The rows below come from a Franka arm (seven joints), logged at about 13 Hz.
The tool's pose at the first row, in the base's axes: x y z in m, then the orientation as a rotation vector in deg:
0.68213 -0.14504 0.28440 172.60 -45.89 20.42
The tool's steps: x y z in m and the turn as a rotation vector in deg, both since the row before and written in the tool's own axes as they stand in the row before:
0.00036 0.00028 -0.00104 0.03 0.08 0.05
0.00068 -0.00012 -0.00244 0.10 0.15 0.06
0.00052 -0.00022 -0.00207 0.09 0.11 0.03
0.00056 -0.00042 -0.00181 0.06 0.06 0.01
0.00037 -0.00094 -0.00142 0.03 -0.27 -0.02
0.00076 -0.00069 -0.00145 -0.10 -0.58 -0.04
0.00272 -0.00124 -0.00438 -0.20 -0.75 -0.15
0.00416 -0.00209 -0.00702 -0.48 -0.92 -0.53
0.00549 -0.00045 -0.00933 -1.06 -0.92 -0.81
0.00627 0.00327 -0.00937 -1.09 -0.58 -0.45
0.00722 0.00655 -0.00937 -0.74 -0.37 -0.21
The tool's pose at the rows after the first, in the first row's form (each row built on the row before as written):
0.68207 -0.14540 0.28548 172.58 -45.96 20.55
0.68217 -0.14548 0.28801 172.59 -46.05 20.82
0.68226 -0.14542 0.29015 172.62 -46.09 21.03
0.68253 -0.14522 0.29206 172.65 -46.11 21.15
0.68298 -0.14450 0.29358 -172.71 46.08 -20.76
0.68364 -0.14419 0.29520 -172.78 46.02 -19.84
0.68562 -0.14421 0.30012 -172.98 45.83 -18.63
0.68877 -0.14407 0.30793 173.22 -45.08 17.04
0.69199 -0.14585 0.31812 172.82 -43.80 15.16
0.69438 -0.15112 0.32833 172.14 -43.05 13.79
0.69626 -0.15959 0.33870 171.64 -42.68 12.90

